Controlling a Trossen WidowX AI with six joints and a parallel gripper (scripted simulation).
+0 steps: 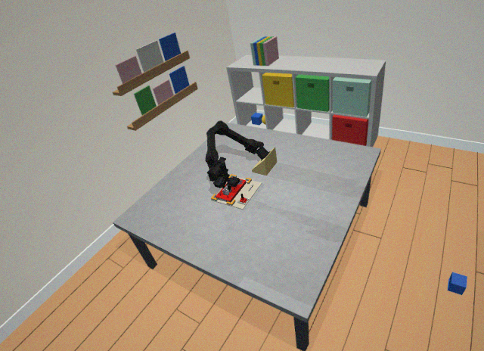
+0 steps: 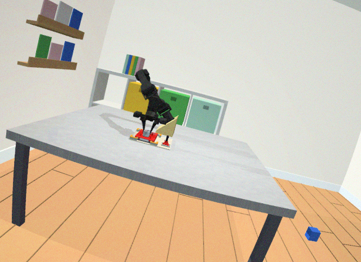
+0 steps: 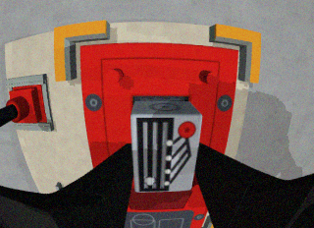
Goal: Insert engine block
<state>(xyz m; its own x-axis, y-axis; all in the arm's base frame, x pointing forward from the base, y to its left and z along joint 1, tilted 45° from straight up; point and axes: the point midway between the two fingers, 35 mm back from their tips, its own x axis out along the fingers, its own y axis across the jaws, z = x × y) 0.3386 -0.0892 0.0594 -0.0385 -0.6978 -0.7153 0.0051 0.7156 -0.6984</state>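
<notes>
Right now the beige base plate is 40 mm behind my gripper tip, 30 mm below it and 20 mm to the left of it. The rest, counted from my gripper tip: engine block: 10 mm below.
</notes>
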